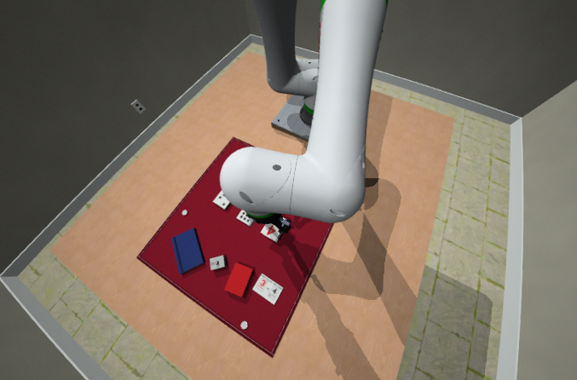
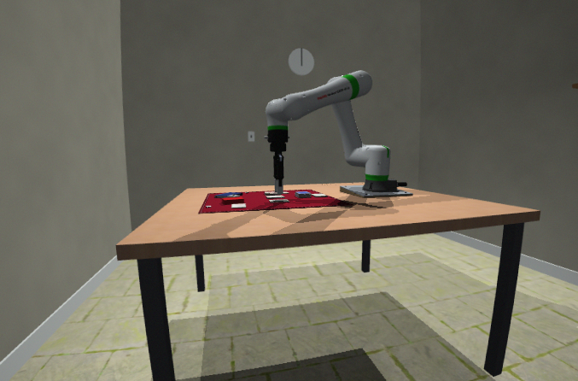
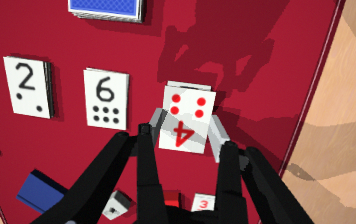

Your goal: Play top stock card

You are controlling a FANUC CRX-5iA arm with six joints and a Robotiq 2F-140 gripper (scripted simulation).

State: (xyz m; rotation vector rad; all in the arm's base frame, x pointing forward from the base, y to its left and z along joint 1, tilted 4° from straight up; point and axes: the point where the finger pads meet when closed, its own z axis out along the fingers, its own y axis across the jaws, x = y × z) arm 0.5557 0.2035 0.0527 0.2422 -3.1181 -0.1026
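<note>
My gripper is now 50 mm short of the red card cloth, 100 mm to the left of it and 80 mm above it. From my hand the other things lie so: red box 210 mm ahead, 20 mm to the left, 60 mm below; small white box 220 mm ahead, 80 mm to the right, 50 mm below; blue notebook 270 mm ahead, 200 mm to the right, 60 mm below.
</note>
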